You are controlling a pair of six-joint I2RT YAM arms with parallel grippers.
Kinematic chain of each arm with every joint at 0, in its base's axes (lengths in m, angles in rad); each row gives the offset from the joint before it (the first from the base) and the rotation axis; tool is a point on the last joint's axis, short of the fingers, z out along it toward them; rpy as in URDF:
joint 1: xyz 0 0 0.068 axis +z
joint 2: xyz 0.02 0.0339 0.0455 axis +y
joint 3: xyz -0.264 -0.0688 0 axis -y
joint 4: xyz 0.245 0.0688 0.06 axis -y
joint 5: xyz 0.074 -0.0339 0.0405 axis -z
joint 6: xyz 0.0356 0 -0.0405 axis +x
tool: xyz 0 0 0 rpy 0 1.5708 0
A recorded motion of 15 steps. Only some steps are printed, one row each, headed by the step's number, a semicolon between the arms.
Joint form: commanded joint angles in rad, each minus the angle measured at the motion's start. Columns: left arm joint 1, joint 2, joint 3, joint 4, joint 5, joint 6; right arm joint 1, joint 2, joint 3, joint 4, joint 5, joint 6.
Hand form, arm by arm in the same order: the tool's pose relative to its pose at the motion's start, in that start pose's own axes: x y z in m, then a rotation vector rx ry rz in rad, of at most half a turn. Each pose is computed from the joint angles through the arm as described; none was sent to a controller.
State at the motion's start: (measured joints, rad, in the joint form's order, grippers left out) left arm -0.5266 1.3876 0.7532 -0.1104 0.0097 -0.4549; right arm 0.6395 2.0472 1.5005 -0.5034 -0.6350 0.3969
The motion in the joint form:
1: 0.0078 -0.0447 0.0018 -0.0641 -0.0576 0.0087; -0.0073 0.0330 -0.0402 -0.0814 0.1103 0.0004
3: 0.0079 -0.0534 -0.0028 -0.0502 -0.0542 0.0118; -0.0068 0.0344 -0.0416 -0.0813 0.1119 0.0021
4: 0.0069 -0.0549 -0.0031 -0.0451 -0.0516 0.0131; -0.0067 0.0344 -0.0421 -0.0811 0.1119 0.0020
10: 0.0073 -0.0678 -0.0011 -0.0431 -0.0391 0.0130; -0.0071 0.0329 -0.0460 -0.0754 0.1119 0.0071
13: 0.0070 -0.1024 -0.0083 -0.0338 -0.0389 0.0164; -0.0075 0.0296 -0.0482 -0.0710 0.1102 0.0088
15: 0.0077 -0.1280 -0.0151 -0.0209 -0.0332 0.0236; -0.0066 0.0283 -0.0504 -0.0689 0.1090 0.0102
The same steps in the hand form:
1: -0.0012 0.0040 -0.0113 -0.0647 -0.0116 0.0037; 0.0168 -0.0257 0.0126 0.1530 0.0722 0.0907
3: -0.0021 0.0034 -0.0129 -0.0539 -0.0263 0.0064; 0.0173 -0.0262 0.0133 0.1554 0.0739 0.0934
4: -0.0025 0.0028 -0.0132 -0.0482 -0.0305 0.0083; 0.0174 -0.0263 0.0134 0.1554 0.0742 0.0934
10: -0.0046 0.0014 -0.0166 -0.0299 -0.0405 0.0079; 0.0177 -0.0266 0.0134 0.1547 0.0710 0.0969
13: -0.0068 0.0001 -0.0245 -0.0138 -0.0734 0.0112; 0.0175 -0.0261 0.0126 0.1514 0.0670 0.0960
15: -0.0084 -0.0008 -0.0303 0.0041 -0.0998 0.0180; 0.0179 -0.0258 0.0127 0.1498 0.0670 0.0962

